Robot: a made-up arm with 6 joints. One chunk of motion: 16 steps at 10 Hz.
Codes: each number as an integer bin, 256 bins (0 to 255) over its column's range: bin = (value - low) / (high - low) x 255, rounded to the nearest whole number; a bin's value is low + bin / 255 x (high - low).
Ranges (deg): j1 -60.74..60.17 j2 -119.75..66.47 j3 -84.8..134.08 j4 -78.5..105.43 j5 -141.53..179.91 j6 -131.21..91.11
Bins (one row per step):
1: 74 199 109 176 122 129
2: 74 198 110 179 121 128
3: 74 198 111 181 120 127
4: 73 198 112 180 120 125
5: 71 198 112 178 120 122
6: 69 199 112 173 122 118
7: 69 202 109 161 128 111
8: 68 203 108 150 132 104
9: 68 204 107 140 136 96
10: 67 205 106 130 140 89
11: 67 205 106 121 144 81
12: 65 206 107 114 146 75
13: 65 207 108 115 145 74
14: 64 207 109 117 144 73
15: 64 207 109 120 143 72
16: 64 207 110 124 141 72
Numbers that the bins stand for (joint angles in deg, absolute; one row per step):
1: -25.65 25.57 8.76 48.45 12.26 -18.74
2: -25.65 24.84 9.62 50.61 11.00 -19.61
3: -25.65 24.84 10.48 52.05 9.74 -20.49
4: -26.13 24.84 11.34 51.33 9.74 -22.23
5: -27.07 24.84 11.34 49.89 9.74 -24.85
6: -28.02 25.57 11.34 46.28 12.26 -28.33
7: -28.02 27.77 8.76 37.63 19.82 -34.44
8: -28.50 28.50 7.90 29.69 24.86 -40.54
9: -28.50 29.23 7.04 22.48 29.90 -47.51
10: -28.97 29.96 6.19 15.27 34.95 -53.62
11: -28.97 29.96 6.19 8.78 39.99 -60.59
12: -29.92 30.69 7.04 3.73 42.51 -65.82
13: -29.92 31.42 7.90 4.45 41.25 -66.69
14: -30.39 31.42 8.76 5.89 39.99 -67.57
15: -30.39 31.42 8.76 8.06 38.73 -68.44
16: -30.39 31.42 9.62 10.94 36.21 -68.44

